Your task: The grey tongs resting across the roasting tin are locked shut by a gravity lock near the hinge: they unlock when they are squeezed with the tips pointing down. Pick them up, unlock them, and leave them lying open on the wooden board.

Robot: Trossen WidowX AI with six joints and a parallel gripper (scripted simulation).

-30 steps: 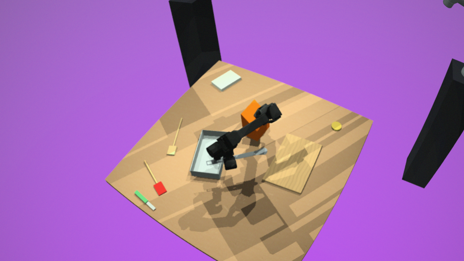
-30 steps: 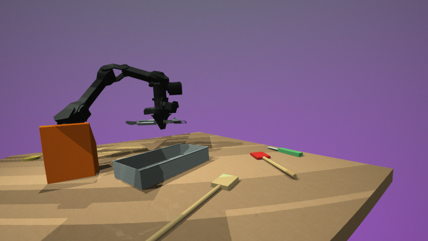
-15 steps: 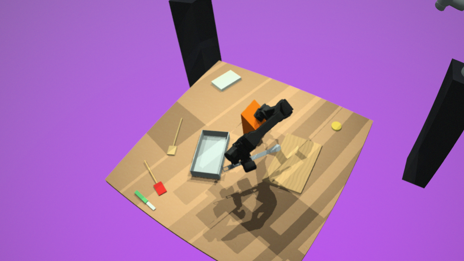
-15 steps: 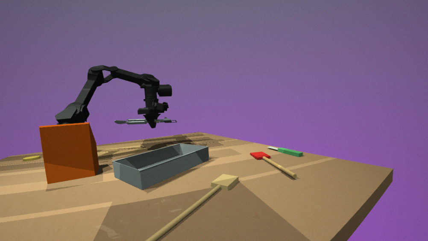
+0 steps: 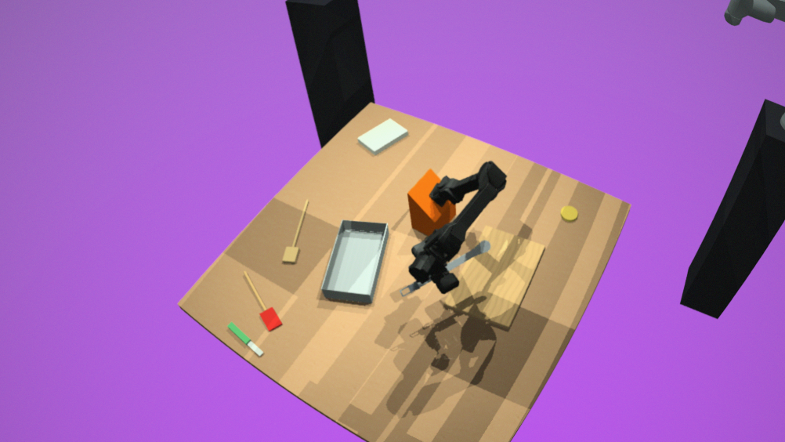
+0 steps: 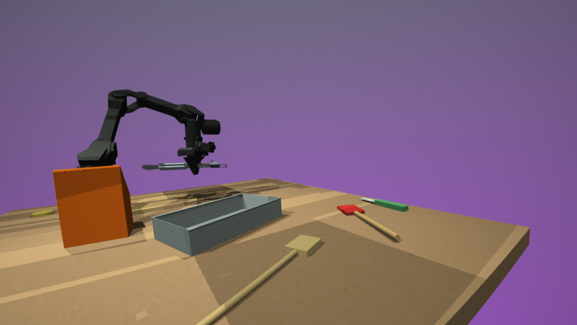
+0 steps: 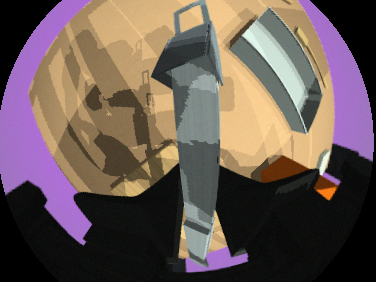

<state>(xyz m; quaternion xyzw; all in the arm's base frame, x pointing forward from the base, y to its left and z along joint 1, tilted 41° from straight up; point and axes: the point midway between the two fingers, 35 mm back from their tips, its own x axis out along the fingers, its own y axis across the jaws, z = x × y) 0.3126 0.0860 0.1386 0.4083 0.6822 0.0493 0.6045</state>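
Now: the wooden board 18 cm behind my gripper tip, 14 cm to the left of it and 11 cm below it. Round my gripper tip: grey roasting tin 32 cm to the right, 9 cm below; then red spatula 53 cm to the right, 31 cm ahead, 11 cm below; then green-handled knife 49 cm to the right, 46 cm ahead, 11 cm below.
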